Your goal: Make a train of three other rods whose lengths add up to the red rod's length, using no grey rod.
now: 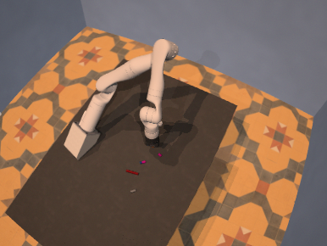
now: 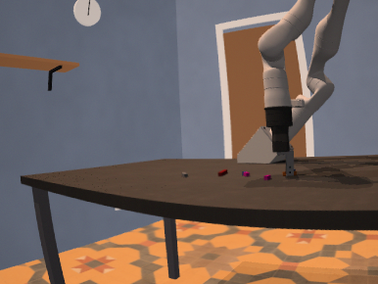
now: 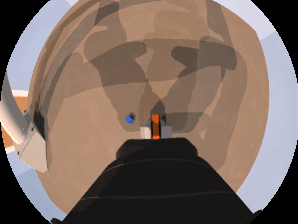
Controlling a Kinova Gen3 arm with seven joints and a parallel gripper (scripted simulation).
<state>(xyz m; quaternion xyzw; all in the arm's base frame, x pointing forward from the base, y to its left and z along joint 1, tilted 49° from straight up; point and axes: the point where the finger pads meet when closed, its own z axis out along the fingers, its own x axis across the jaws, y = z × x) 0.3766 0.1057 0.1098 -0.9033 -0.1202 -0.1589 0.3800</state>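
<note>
The red rod is 10 mm behind my hand, 220 mm to the right of it and 10 mm below it. From my hand the other things lie so: orange rod (10 mm below); then grey rod (50 mm ahead, 310 mm to the right, 10 mm below).
</note>
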